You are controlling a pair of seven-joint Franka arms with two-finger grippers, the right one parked.
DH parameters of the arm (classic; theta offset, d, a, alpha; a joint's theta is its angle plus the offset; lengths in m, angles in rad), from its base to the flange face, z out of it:
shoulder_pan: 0 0.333 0 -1.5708
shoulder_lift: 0 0 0 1.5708
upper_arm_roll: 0 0.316 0.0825 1.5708
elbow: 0 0 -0.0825 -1.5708
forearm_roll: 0 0.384 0 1.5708
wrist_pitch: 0 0 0.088 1.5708
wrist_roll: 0 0.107 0 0
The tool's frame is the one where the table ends.
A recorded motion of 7 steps. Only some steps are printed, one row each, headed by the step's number.
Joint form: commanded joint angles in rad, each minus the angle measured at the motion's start. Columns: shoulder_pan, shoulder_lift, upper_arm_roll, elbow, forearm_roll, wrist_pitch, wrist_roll.
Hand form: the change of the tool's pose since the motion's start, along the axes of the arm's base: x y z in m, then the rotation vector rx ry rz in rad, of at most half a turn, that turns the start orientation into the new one. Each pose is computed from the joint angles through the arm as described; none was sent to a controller.
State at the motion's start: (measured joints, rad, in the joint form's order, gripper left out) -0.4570 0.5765 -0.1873 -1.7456 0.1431 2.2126 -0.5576
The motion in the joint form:
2: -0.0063 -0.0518 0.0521 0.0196 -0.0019 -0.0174 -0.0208
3: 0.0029 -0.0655 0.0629 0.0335 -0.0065 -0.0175 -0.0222
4: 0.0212 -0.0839 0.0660 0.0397 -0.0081 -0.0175 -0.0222
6: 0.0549 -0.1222 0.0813 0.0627 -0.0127 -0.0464 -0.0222
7: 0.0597 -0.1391 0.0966 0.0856 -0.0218 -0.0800 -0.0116
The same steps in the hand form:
2: 0.0222 0.0193 0.0382 0.0013 -0.0617 0.0621
3: 0.0329 0.0278 0.0529 -0.0104 -0.0855 0.0862
4: 0.0423 0.0388 0.0678 -0.0213 -0.1070 0.1089
6: 0.0609 0.0656 0.1008 -0.0279 -0.1390 0.1617
7: 0.0682 0.0763 0.1192 -0.0270 -0.1448 0.1775

